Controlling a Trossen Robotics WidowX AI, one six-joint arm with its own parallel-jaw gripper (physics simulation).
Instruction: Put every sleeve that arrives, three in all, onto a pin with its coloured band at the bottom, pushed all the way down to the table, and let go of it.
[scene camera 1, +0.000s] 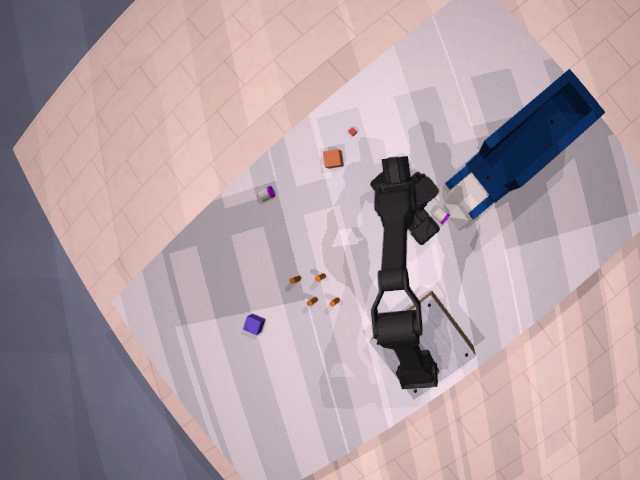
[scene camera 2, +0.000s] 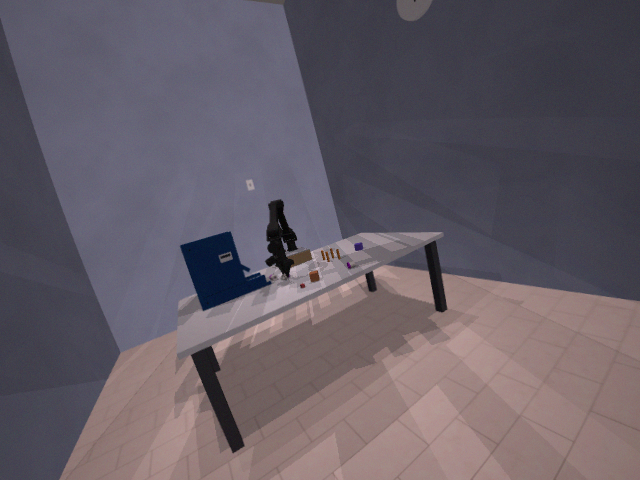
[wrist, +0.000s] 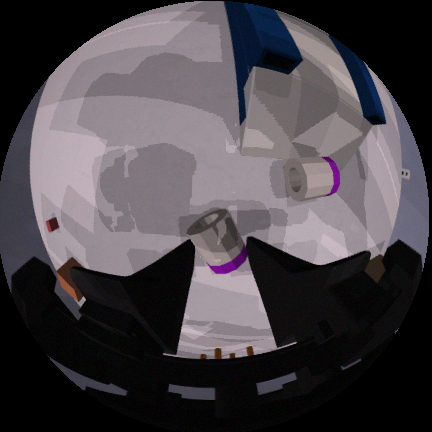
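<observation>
My gripper (wrist: 220, 243) (scene camera 2: 286, 275) points down, its fingers closed against both sides of a light grey sleeve (wrist: 216, 240) with a purple band; the arm hides this sleeve in scene camera 1. A second sleeve (wrist: 311, 179) (scene camera 1: 440, 214) lies on its side at the foot of the pale ramp, apart from the fingers. A third sleeve (scene camera 1: 265, 193) (scene camera 2: 348, 265) lies on its side at the far left of the arm. Several orange pins stand upright in a group, among them one pin (scene camera 1: 312, 301) (scene camera 2: 338, 254) (wrist: 218, 353); no sleeve is on them.
A blue chute (scene camera 1: 532, 142) (scene camera 2: 211, 268) with a pale ramp (scene camera 1: 473, 193) (wrist: 280, 115) stands beside the gripper. An orange cube (scene camera 1: 332, 158) (scene camera 2: 313, 275), a small red cube (scene camera 1: 352, 131) (wrist: 52, 224) and a purple cube (scene camera 1: 253, 324) (scene camera 2: 358, 246) lie on the table (scene camera 1: 206, 403).
</observation>
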